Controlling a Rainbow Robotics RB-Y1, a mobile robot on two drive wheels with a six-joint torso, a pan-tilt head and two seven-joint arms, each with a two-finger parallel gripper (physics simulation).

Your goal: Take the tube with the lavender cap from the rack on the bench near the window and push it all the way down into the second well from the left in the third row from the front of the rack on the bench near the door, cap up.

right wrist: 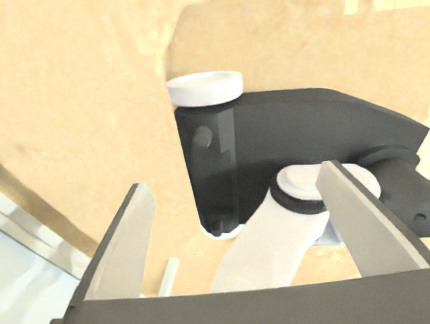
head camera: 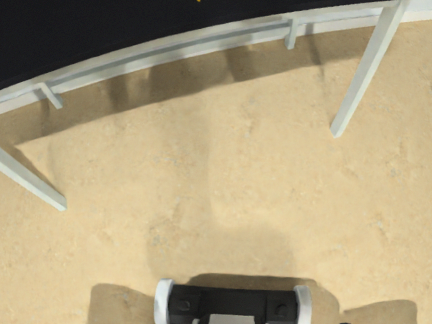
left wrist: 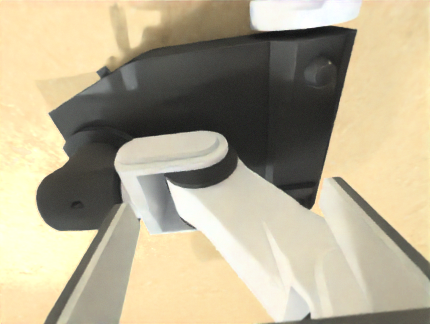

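Seen in the pictures: left gripper, fingertip midpoint: (left wrist: 226, 202); right gripper, fingertip midpoint: (right wrist: 233, 183); robot's base, link origin: (head camera: 232, 308).
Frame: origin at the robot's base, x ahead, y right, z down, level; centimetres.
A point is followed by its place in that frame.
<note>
A bench with a black top (head camera: 100, 35) {x 56.0, y -34.0, z -91.5 cm} crosses the upper part of the head view; which bench it is I cannot tell. A tiny yellow bit (head camera: 199, 0) {x 67.4, y -11.4, z -91.8 cm} shows at the top edge, too little to name for certain. The tube with the lavender cap does not show in these views, and no rack can be made out. My left gripper (left wrist: 226, 202) {x -17.9, y -20.6, z -52.8 cm} is open and empty, with its fingers wide apart over the robot's own body and the floor. My right gripper (right wrist: 233, 183) {x -8.9, y 29.6, z -53.1 cm} is open and empty too, low beside the robot. Neither gripper shows in the head view.
The bench's pale legs (head camera: 361, 75) {x 85.1, y 46.5, z -47.3 cm} (head camera: 35, 185) {x 38.3, y -83.8, z -30.3 cm} reach down to the tan floor (head camera: 240, 165) {x 65.6, y -0.2, z -0.1 cm} at right and left. The robot's black base (head camera: 232, 301) {x 2.7, y -0.3, z -19.1 cm} (left wrist: 215, 90) {x -18.5, y -15.0, z -16.9 cm} (right wrist: 285, 120) {x -20.3, y 18.3, z -16.9 cm} has white-rimmed wheels. A pale frame (right wrist: 42, 240) {x 125.2, y -59.9, z -8.0 cm} stands at the lower left of the right wrist view.
</note>
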